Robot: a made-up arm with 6 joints. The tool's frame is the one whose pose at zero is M. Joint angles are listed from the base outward.
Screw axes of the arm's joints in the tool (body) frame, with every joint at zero. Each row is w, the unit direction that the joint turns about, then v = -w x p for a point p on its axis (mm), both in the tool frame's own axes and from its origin. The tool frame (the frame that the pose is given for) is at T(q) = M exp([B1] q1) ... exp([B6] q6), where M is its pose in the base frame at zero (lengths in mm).
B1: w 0 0 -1 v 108.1 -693.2 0
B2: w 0 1 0 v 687.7 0 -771.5
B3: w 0 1 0 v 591.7 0 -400.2
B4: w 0 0 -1 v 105.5 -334.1 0
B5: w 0 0 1 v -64.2 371.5 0
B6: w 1 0 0 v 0 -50.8 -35.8
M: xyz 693.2 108.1 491.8 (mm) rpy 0 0 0 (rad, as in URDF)
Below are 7 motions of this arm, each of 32 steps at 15 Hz.
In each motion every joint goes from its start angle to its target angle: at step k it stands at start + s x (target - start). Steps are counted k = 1, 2, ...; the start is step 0. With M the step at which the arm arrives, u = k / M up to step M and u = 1 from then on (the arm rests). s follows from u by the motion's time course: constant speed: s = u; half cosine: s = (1 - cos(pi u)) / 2; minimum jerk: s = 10 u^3 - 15 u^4 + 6 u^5.
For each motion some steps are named. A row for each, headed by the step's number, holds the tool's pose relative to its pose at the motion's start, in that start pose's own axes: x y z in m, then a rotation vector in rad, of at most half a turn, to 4 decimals.
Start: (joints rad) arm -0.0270 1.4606 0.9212 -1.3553 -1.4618 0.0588
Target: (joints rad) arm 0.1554 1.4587 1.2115 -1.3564 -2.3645 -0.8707
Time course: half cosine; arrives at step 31
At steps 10, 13, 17, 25, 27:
10: 0.0492 -0.0710 -0.0188 -0.2047 0.0817 -0.1765
13: 0.0739 -0.1112 -0.0339 -0.3321 0.1491 -0.2713
17: 0.1039 -0.1667 -0.0595 -0.5230 0.2694 -0.3936
25: 0.1380 -0.2516 -0.1083 -0.8517 0.5219 -0.5533
27: 0.1413 -0.2632 -0.1157 -0.9005 0.5639 -0.5718

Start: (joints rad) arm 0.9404 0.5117 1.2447 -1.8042 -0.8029 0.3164
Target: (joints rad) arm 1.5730 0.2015 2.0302 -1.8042 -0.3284 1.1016
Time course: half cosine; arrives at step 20
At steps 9, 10, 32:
9: -0.1703 -0.0880 0.0293 0.6231 0.0038 0.3109
10: -0.2021 -0.1044 0.0293 0.7334 0.0134 0.3772
32: -0.4038 -0.2113 -0.0060 1.3730 0.1660 0.8649

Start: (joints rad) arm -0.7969 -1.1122 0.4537 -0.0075 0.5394 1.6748
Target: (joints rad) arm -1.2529 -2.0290 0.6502 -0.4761 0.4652 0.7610
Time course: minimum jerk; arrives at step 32
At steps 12, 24, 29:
12: -0.2102 0.1352 -0.1178 -0.2905 0.1955 0.2174
24: -0.8334 0.2244 -0.2073 -0.9237 0.3403 0.8855
29: -0.9346 0.2054 -0.1997 -1.0146 0.3186 1.0025

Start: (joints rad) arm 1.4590 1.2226 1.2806 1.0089 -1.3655 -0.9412
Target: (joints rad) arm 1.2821 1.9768 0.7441 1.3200 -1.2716 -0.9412
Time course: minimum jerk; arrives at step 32
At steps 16, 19, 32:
16: -0.1552 0.0478 0.0516 -0.0343 0.0800 -0.1998
19: -0.2027 0.0762 0.0638 -0.0446 0.1086 -0.2688
32: -0.2818 0.1442 0.0786 -0.0624 0.1644 -0.4013

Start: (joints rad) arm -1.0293 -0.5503 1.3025 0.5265 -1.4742 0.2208
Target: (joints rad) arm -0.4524 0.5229 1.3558 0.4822 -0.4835 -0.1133
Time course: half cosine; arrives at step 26
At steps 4, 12, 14, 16, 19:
4: -0.0080 0.0762 -0.0240 -0.0876 0.0040 0.0358
12: -0.0221 0.5122 -0.3616 -0.6732 0.1574 0.2879
14: -0.0239 0.6039 -0.5195 -0.8475 0.2509 0.3743
16: -0.0312 0.6653 -0.6868 -1.0067 0.3617 0.4624
19: -0.0556 0.7025 -0.9171 -1.1961 0.5372 0.5856

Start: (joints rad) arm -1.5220 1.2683 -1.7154 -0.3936 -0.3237 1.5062
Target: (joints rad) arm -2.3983 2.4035 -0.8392 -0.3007 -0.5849 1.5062
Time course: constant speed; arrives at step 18
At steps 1, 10, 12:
1: 0.0278 -0.0454 -0.0085 0.0252 0.0325 -0.1085
10: -0.0415 -0.5450 -0.2062 -0.0876 0.4021 -1.0608
12: -0.1387 -0.6461 -0.2335 -0.1997 0.4936 -1.2493

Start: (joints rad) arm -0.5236 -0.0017 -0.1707 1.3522 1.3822 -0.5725
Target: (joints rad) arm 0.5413 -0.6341 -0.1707 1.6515 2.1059 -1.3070
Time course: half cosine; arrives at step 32
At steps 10, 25, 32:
10: -0.0783 -0.1278 0.0429 -0.2301 -0.0245 -0.1902
25: -0.3089 -0.1747 0.2093 -1.1365 0.1418 -0.6568
32: -0.3208 -0.1408 0.2300 -1.3155 0.2089 -0.7063

